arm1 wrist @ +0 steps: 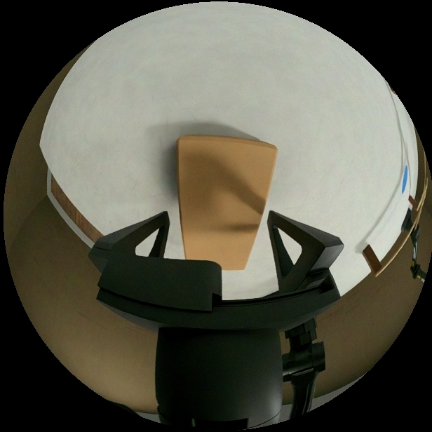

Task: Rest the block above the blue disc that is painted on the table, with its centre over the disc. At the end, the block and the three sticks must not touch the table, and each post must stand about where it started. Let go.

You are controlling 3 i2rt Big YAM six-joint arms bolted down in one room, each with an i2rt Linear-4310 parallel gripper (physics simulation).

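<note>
The tan block (225,200) lies on the white table (225,65) in the middle of the arm1 wrist view. The arm1 gripper (219,214) is open, with one finger on each side of the block's near part and a gap on both sides. The blue disc (405,179) shows at the far right of the table. A thin tan strip (426,185) curves along the right edge; I cannot tell whether it is a stick. Brown upright pieces (371,260) (412,202) show at the right; I cannot tell whether they are posts. No other gripper shows clearly.
A small dark arm (415,267) stands at the far right edge, beyond the brown pieces; I cannot tell which arm it is. A brown wooden strip (75,212) shows along the table's left edge. Brown floor (90,345) surrounds the table.
</note>
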